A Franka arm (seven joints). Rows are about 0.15 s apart.
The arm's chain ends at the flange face. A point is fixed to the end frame.
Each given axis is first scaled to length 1.
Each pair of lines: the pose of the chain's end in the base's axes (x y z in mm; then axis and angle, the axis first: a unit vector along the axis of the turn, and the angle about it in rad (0 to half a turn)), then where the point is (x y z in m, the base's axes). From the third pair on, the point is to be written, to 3 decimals.
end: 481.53 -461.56 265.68 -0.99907 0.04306 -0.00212 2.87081
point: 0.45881 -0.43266 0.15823
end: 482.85 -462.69 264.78 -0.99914 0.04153 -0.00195 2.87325
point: 0.46004 -0.43412 0.15726
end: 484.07 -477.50 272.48 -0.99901 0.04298 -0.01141 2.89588
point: 0.463 -0.451 0.164
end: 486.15 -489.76 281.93 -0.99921 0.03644 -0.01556 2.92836
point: 0.466 -0.467 0.172
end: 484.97 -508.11 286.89 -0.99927 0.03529 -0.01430 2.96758
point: 0.464 -0.490 0.177
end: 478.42 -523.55 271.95 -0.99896 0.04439 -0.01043 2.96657
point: 0.457 -0.505 0.162
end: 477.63 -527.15 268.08 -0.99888 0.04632 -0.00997 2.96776
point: 0.456 -0.509 0.158
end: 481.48 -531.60 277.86 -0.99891 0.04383 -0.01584 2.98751
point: 0.461 -0.515 0.167
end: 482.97 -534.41 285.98 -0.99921 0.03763 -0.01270 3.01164
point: 0.462 -0.521 0.175
